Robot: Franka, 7 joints.
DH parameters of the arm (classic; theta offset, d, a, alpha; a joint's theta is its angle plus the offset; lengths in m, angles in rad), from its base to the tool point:
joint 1: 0 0.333 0 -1.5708
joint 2: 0 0 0 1.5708
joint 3: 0 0.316 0.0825 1.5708
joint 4: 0 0 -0.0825 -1.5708
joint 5: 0 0.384 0 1.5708
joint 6: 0 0 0.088 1.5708
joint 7: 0 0.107 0 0
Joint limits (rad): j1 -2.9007..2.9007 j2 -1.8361..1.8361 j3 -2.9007..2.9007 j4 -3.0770..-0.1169 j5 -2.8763..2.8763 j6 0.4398..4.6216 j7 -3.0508..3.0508
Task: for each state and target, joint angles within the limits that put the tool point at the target. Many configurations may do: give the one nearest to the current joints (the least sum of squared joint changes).
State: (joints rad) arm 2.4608 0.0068 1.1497 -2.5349 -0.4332 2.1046 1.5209
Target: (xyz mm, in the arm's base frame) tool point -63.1 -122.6 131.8
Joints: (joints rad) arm 2.6605 0.2974 1.2968 -3.0760 -0.3582 2.0576 1.5209
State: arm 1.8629 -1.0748 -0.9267 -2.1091 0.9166 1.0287 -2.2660
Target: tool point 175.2 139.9 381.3
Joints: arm 1.6787 -0.8758 -1.3421 -2.7213 0.5171 0.9740 -2.2660
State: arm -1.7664 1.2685 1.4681 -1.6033 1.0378 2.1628 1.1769
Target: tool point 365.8 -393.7 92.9
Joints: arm -2.0050 1.3295 0.9924 -2.0294 0.9797 2.1342 1.1769
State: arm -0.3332 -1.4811 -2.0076 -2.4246 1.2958 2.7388 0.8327
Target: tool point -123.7 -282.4 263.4
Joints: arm -1.0321 -1.5168 -1.7238 -2.9711 1.3287 2.6092 0.8327
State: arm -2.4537 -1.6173 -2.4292 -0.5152 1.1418 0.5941 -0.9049
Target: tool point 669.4 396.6 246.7
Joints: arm -2.8848 -1.5861 -2.4634 -0.3531 1.2808 1.3355 -0.9049
